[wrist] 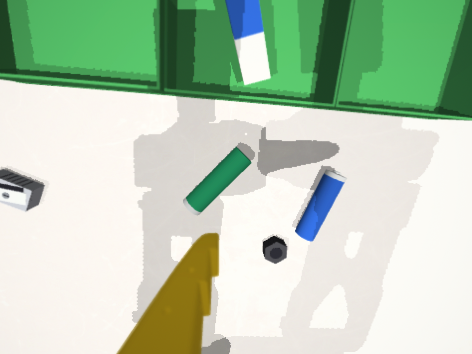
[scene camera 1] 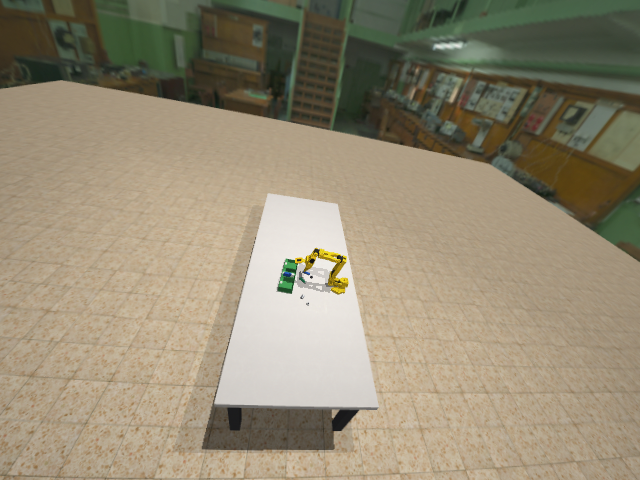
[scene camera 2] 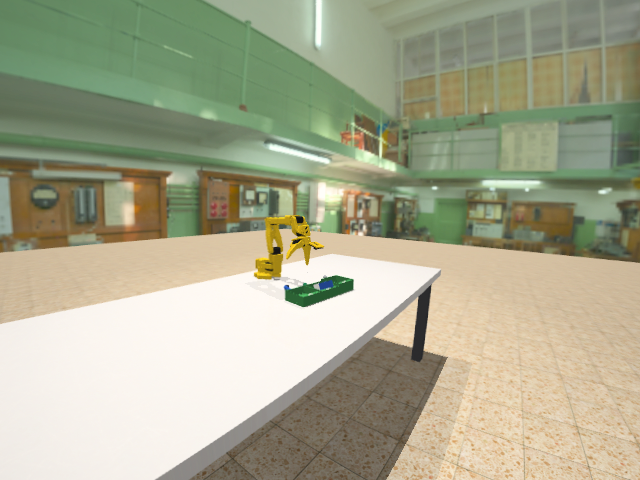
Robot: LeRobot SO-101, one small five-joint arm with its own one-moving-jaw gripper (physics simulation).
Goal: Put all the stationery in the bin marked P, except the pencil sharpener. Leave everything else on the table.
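Note:
The green tray has compartments; bin P is the middle one, its letter outside the wrist view. A blue-and-white block, like an eraser, leans in it. The grey pencil sharpener lies on the table at the left of the wrist view. My gripper is open and empty, above the table beside the tray. In the wrist view one notched jaw shows, its tip below a green cylinder; the other jaw is out of the picture.
The green cylinder, like a battery, lies near the tray. A blue battery lies right of it. A black hexagonal piece is between them, lower. Another small object lies beyond the sharpener.

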